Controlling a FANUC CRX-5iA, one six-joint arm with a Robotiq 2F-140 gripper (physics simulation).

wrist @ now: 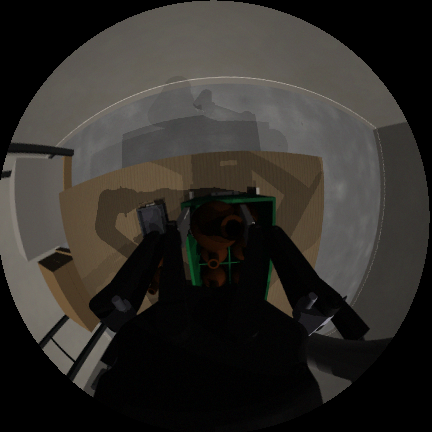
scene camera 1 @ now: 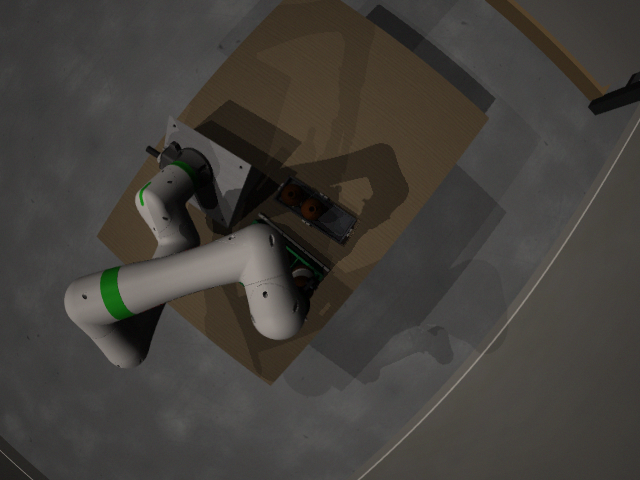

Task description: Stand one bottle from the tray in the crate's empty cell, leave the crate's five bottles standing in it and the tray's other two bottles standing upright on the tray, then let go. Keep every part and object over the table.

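Where they show: gripper, between the fingertips: point(wrist: 214, 214); arm's base, origin of its link: point(scene camera 1: 194, 167).
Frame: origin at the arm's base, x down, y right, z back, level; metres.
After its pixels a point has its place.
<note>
My gripper point(wrist: 214, 214) @[x -0.089, y 0.137, z -0.516 m] is shut on a brown bottle point(wrist: 209, 234) @[x -0.124, y 0.127, z -0.499 m] over the far end of the green crate point(wrist: 274, 215) @[x -0.029, y 0.251, z -0.479 m] point(scene camera 1: 295, 254) @[x -0.028, y 0.063, z -0.432 m] in the wrist view. The bottle's mouth points toward the right finger, and it looks tilted. How deep it sits is unclear. Near it in the crate are a brown bottle point(wrist: 214, 276) @[x 0.023, y 0.098, z -0.331 m] and parts of others; fingers and dark shadow hide the rest. In the scene view the arm covers the gripper and most of the crate. Two brown bottles point(scene camera 1: 291, 194) @[x -0.014, y -0.086, z -0.325 m] point(scene camera 1: 311, 208) @[x -0.014, y -0.081, z -0.400 m] stand upright at one end of the dark tray point(scene camera 1: 341, 223) @[x 0.141, y -0.091, z -0.512 m] point(wrist: 152, 219) @[x 0.141, y -0.085, z -0.499 m].
The tray lies beside the crate, close to its long side. A grey metal plate point(scene camera 1: 230, 173) @[x -0.045, y -0.044, z -0.131 m] carries the arm's base on the wooden table point(scene camera 1: 434, 103) @[x 0.147, y -0.660, z -0.573 m] point(wrist: 135, 175) @[x 0.147, y -0.117, z -0.664 m]. The table's edge point(wrist: 240, 152) @[x 0.147, y 0.245, z -0.650 m] runs beyond the crate's far end. A wooden box point(wrist: 67, 285) stands farther left in the wrist view.
</note>
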